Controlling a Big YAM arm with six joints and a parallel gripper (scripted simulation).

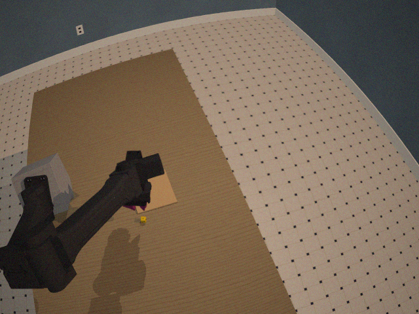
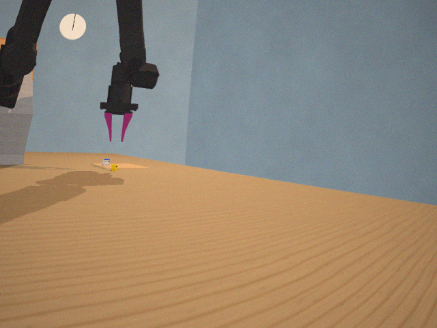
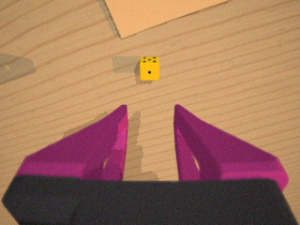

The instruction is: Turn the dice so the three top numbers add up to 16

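Right now the yellow die is 80 mm below my hand. The rest, counted from my hand: mat (110 mm to the left, 80 mm below, 50 mm ahead); white die (100 mm to the left, 70 mm below); blue die (210 mm to the left, 80 mm below, 40 mm ahead).
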